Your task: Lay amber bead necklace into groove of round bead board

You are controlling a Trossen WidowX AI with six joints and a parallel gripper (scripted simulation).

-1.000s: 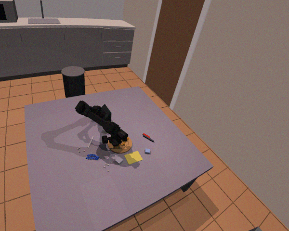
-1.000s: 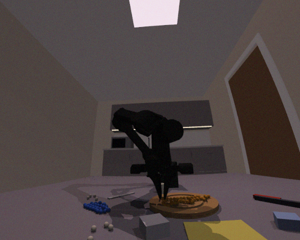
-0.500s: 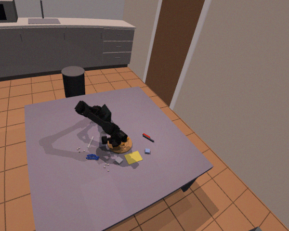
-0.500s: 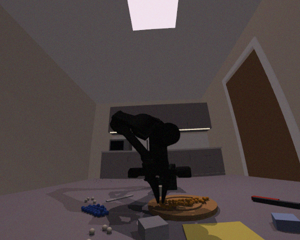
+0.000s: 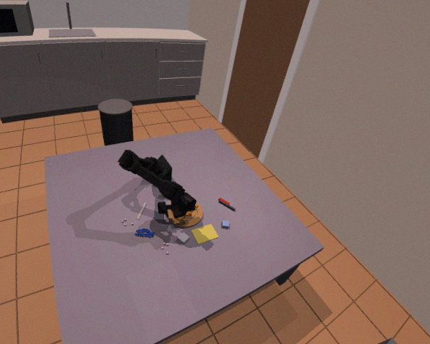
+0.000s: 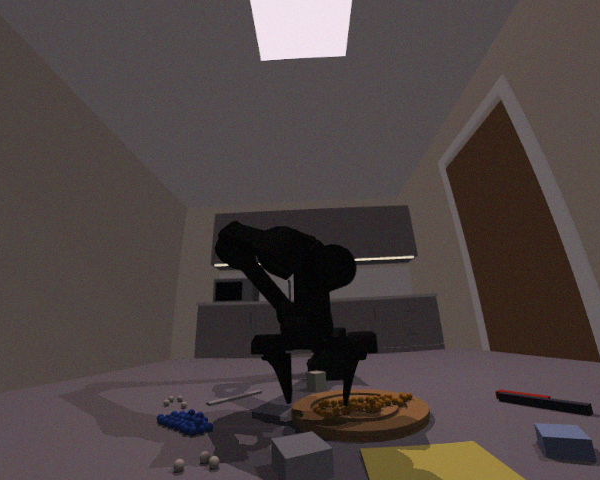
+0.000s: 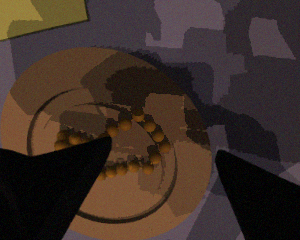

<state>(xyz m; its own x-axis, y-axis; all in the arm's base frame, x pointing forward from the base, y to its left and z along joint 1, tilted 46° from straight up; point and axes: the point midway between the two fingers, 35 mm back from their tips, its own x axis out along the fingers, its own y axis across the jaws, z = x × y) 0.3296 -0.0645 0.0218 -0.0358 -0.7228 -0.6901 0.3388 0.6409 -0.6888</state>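
Right now the round wooden bead board is 10 mm behind my gripper tip, 60 mm to the left of it and 10 mm below it. The rest, counted from my gripper tip: grey block 140 mm ahead, 30 mm to the right, 10 mm below; yellow pad 160 mm ahead, 90 mm to the left, 20 mm below; thin rod 130 mm behind, 140 mm to the right, 20 mm below.
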